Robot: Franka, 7 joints.
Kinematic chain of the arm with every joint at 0, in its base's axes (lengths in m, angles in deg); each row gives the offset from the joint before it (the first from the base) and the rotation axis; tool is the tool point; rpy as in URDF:
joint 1: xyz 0 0 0.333 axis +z
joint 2: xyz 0 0 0 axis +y
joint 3: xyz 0 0 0.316 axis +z
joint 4: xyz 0.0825 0 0 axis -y
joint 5: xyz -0.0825 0 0.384 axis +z
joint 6: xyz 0 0 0 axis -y
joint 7: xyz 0.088 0 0 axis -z
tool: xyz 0 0 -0.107 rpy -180 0 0
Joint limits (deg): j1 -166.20..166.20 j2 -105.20..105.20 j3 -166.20..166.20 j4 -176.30..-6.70 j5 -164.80..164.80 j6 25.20..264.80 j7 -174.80..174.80
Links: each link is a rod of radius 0.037 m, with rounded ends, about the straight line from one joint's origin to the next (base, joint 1, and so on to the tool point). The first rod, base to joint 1, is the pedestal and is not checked.
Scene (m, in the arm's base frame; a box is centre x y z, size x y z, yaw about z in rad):
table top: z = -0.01
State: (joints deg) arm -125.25 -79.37 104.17 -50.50 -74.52 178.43 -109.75
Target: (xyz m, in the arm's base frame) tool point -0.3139 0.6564 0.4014
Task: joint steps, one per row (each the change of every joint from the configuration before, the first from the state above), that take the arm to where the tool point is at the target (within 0.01 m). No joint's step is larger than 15 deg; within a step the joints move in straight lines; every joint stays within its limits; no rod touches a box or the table.
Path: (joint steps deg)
1: 14.12 0.99 2.35 10.95 1.44 12.36 0.00
2: 14.12 1.00 2.34 10.95 1.43 12.36 0.00
3: 14.12 0.99 2.35 10.95 1.44 12.36 0.00
4: 14.12 1.00 2.34 10.95 1.44 12.36 0.00

